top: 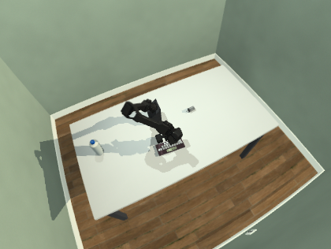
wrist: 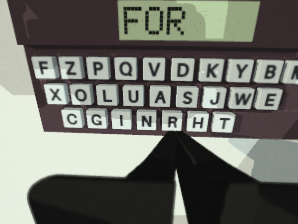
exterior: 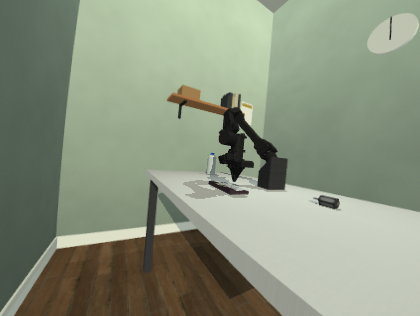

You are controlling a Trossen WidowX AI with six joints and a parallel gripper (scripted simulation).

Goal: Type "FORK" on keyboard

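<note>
My gripper is now 40 mm short of the left-arrow key, 90 mm to the left of it and 50 mm above it.
</note>
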